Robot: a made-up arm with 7 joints.
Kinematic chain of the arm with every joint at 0, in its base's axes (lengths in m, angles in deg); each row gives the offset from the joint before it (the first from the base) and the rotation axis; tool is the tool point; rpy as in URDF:
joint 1: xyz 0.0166 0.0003 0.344 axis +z
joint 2: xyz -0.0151 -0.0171 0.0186 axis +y
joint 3: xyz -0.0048 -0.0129 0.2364 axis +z
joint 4: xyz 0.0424 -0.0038 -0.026 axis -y
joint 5: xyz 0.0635 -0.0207 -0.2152 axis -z
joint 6: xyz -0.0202 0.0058 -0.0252 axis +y
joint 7: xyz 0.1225 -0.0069 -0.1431 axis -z
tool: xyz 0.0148 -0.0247 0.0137 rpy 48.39 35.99 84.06
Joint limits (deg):
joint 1: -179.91..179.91
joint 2: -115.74..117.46
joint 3: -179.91..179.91
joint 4: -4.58..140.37
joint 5: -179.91..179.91
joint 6: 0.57..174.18
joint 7: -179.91..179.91
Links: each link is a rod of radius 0.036 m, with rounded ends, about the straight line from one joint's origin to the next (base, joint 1, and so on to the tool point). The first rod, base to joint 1, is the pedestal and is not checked.
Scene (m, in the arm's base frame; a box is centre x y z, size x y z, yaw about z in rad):
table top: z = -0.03
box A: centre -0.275 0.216 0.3 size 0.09 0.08 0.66 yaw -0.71
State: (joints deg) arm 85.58 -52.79 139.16 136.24 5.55 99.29 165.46
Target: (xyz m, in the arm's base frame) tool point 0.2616 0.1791 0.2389
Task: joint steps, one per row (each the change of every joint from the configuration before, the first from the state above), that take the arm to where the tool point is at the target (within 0.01 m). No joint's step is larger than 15 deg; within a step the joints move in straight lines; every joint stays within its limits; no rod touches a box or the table.
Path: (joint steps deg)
1: -7.16 11.74 -13.55 -4.22 -6.87 -7.32 1.92
2: -7.16 11.74 -13.54 -4.23 -6.86 -7.33 1.93
3: -7.16 11.75 -13.55 -4.22 -6.87 -7.32 1.92
4: -7.16 11.74 -13.55 -4.23 -6.86 -7.32 1.92
5: -9.95 10.58 -11.72 -9.07 -2.26 8.96 -1.84
6: -9.95 10.58 -11.73 -9.06 -2.26 8.96 -1.85
7: -9.95 10.58 -11.72 -9.07 -2.25 8.96 -1.84
8: -9.94 10.57 -11.73 -9.07 -2.26 8.96 -1.85

